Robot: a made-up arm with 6 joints.
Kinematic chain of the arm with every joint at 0, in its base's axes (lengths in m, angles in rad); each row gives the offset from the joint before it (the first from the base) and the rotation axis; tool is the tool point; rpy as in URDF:
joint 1: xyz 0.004 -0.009 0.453 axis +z
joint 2: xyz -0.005 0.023 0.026 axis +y
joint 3: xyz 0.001 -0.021 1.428 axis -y
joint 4: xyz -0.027 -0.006 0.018 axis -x
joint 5: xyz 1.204 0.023 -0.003 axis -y
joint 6: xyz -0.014 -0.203 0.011 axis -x
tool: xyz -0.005 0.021 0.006 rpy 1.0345 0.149 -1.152
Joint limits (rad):
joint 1: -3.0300..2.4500
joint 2: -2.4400..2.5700
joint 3: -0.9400..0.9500
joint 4: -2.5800..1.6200
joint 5: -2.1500..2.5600
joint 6: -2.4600..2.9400
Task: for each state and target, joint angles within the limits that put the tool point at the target. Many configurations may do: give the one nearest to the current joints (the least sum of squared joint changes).
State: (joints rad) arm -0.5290 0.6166 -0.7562 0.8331 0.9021 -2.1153
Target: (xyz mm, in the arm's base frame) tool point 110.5 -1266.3 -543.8
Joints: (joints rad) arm -1.3730 1.4850 -0.3646 0.7982 0.9075 -2.1388
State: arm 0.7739 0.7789 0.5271 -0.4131 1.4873 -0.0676
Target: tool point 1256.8 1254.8 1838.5
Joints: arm 0.8696 0.4504 0.5703 -0.4122 1.4834 -0.0712
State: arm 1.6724 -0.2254 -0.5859 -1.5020 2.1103 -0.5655
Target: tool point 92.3 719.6 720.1
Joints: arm 1.4388 0.2909 -0.8679 -1.4443 2.1261 -0.5614
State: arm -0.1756 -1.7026 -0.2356 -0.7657 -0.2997 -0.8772
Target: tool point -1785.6 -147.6 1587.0
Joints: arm -0.0105 -1.5769 0.3573 -0.6813 -0.3286 -0.8795
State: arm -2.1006 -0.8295 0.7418 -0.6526 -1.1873 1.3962
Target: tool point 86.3 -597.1 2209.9
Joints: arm -1.2317 -0.3659 0.0750 -0.9040 -1.1614 1.3942
